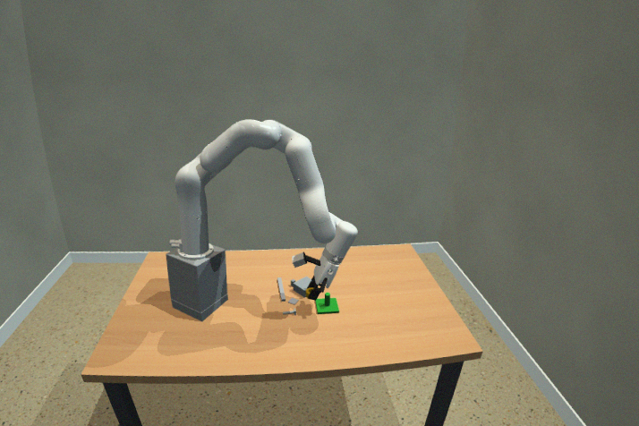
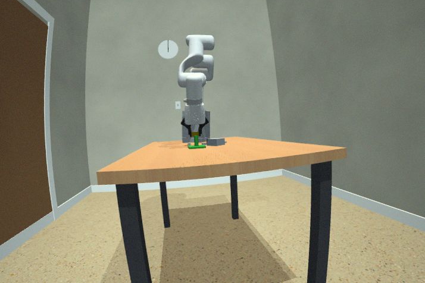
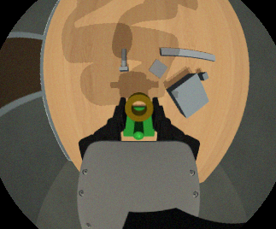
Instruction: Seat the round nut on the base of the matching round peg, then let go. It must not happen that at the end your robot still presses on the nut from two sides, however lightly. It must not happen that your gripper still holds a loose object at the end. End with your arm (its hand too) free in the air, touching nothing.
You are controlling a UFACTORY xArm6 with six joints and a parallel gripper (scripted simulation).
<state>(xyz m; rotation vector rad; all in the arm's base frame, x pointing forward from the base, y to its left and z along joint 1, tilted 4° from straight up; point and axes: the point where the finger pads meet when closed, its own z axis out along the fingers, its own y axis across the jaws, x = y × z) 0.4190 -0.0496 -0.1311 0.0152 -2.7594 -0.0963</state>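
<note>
Now: the bolt-like piece 8 cm behind my hand, 3 cm to the right of it and 7 cm below it. The rest, counted from my hand: grey block 2 cm behind, 11 cm to the left, 6 cm below; small square piece 7 cm behind, 4 cm to the left, 8 cm below; long bar 11 cm behind, 12 cm to the left, 7 cm below.
</note>
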